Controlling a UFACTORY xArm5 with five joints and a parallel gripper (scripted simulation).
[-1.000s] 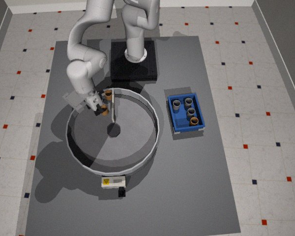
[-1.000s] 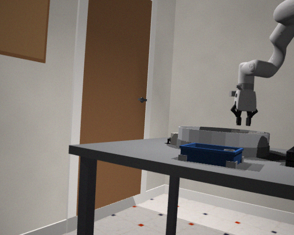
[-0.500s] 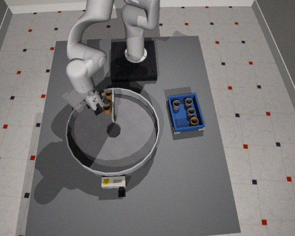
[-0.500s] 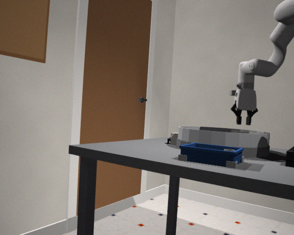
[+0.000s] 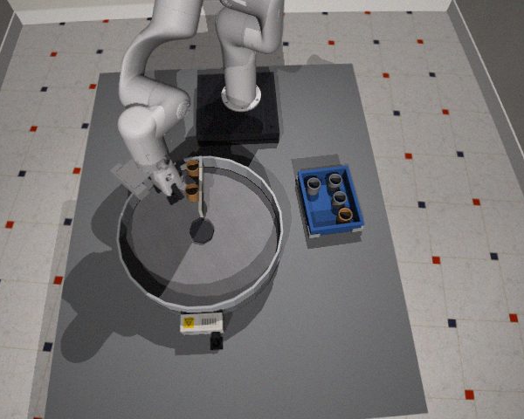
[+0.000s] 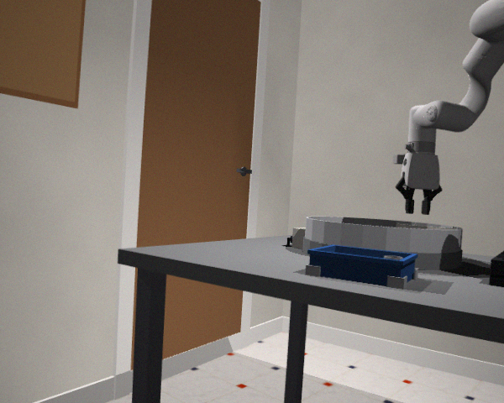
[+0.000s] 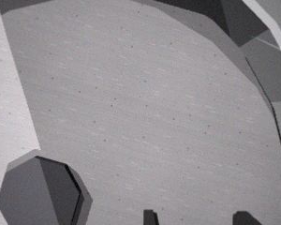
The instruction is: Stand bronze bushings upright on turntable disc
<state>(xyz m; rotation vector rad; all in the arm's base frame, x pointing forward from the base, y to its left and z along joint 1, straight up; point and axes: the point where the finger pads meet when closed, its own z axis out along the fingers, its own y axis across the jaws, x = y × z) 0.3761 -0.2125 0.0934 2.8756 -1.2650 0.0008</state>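
The blue crate is 10 mm ahead of my hand, 430 mm to the left of it and 120 mm below it. Also, from my hand: turntable disc (80 mm ahead, 70 mm to the left, 90 mm below).
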